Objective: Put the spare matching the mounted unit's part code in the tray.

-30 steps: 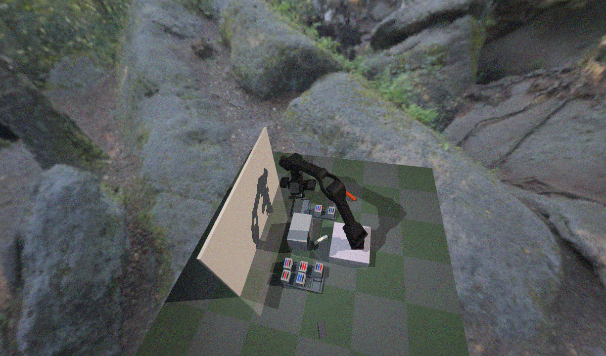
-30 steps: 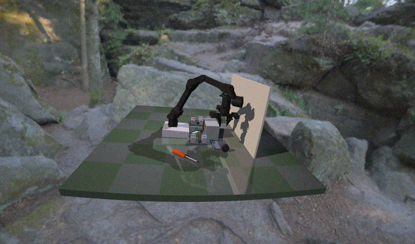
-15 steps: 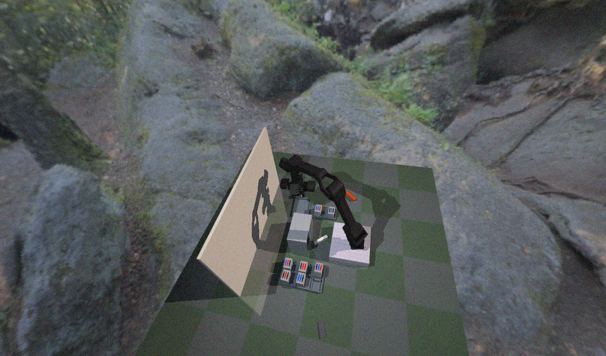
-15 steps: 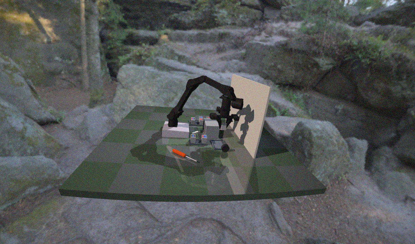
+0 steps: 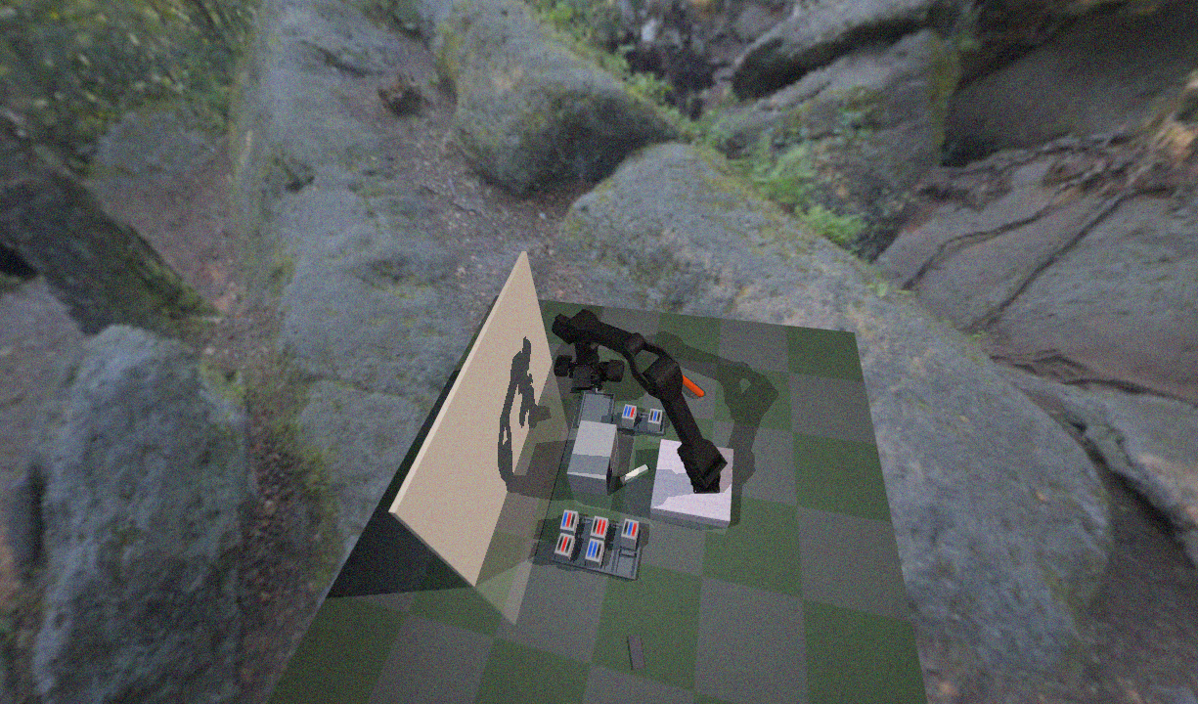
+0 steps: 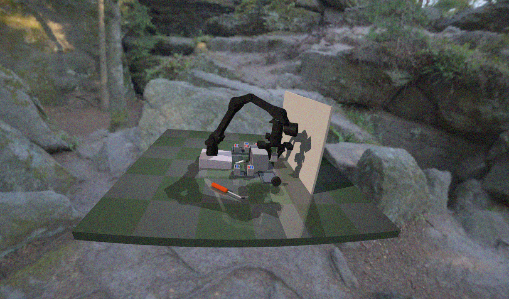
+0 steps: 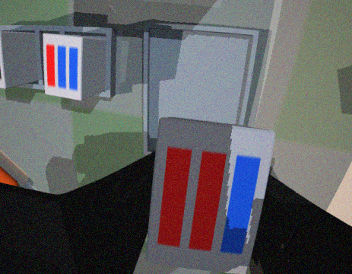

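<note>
The dark tray lies 110 mm below my gripper tip, 10 mm to the left of it and 10 mm behind it. Round my gripper tip: grey mounted unit: 200 mm to the left, 60 mm below, 10 mm behind; beige wall panel: 210 mm ahead, 160 mm to the left, 110 mm above.
</note>
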